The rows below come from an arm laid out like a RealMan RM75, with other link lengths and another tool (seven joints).
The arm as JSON. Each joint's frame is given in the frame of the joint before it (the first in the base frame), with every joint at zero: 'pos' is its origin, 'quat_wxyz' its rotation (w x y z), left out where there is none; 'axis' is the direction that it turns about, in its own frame. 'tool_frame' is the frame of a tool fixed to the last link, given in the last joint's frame.
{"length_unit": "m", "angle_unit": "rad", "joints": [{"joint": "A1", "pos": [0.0, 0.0, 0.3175], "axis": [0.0, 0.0, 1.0]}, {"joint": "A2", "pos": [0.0, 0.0, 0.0], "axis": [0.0, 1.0, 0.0]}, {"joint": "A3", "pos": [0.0, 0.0, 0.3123], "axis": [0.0, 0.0, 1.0]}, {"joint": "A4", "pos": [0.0, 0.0, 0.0], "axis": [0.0, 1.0, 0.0]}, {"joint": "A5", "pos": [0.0, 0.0, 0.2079], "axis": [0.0, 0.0, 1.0]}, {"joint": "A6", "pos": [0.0, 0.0, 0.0], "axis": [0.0, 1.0, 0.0]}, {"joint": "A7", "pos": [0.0, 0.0, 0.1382], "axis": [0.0, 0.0, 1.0]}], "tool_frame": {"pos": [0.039, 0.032, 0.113], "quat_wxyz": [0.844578, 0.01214, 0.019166, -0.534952]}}
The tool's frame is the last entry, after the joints.
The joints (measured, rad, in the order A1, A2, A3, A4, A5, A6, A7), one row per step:
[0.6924, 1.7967, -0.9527, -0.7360, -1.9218, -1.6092, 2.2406]
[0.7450, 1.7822, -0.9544, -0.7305, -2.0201, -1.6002, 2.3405]
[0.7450, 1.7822, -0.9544, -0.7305, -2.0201, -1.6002, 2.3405]
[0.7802, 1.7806, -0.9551, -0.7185, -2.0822, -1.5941, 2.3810]
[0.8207, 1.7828, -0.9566, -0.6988, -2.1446, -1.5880, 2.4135]
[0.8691, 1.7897, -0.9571, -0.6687, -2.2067, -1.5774, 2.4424]
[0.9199, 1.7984, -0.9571, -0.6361, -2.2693, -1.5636, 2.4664]
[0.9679, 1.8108, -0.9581, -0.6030, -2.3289, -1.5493, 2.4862]
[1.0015, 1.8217, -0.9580, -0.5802, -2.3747, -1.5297, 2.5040]
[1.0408, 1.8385, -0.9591, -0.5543, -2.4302, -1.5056, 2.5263]
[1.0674, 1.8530, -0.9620, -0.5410, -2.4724, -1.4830, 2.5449]
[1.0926, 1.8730, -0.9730, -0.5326, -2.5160, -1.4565, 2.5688]
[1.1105, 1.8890, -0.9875, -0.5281, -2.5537, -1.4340, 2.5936]
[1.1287, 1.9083, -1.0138, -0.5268, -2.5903, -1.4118, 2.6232]
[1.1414, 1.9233, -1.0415, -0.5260, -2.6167, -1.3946, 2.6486]
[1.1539, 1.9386, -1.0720, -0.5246, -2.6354, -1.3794, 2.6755]
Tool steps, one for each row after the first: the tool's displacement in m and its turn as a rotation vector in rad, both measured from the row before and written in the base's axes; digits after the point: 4 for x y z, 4 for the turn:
[0.0014, 0.0114, 0.0021, -0.0267, -0.0820, -0.0706]
[0.0000, 0.0000, 0.0000, 0.0000, 0.0000, 0.0000]
[0.0004, 0.0058, -0.0022, -0.0165, -0.0496, -0.0280]
[-0.0013, 0.0052, -0.0043, -0.0201, -0.0485, -0.0202]
[-0.0044, 0.0057, -0.0070, -0.0215, -0.0449, -0.0159]
[-0.0051, 0.0059, -0.0076, -0.0192, -0.0468, -0.0087]
[-0.0050, 0.0038, -0.0090, -0.0209, -0.0452, -0.0045]
[-0.0029, 0.0043, -0.0070, -0.0055, -0.0359, -0.0044]
[-0.0035, 0.0039, -0.0096, -0.0077, -0.0440, -0.0030]
[-0.0020, 0.0037, -0.0072, 0.0010, -0.0359, 0.0015]
[-0.0015, 0.0031, -0.0093, 0.0017, -0.0418, 0.0044]
[0.0006, 0.0024, -0.0068, 0.0044, -0.0405, 0.0019]
[0.0006, 0.0014, -0.0079, 0.0015, -0.0471, 0.0065]
[0.0013, 0.0006, -0.0060, 0.0007, -0.0400, 0.0061]
[-0.0002, -0.0002, -0.0066, -0.0010, -0.0341, 0.0057]

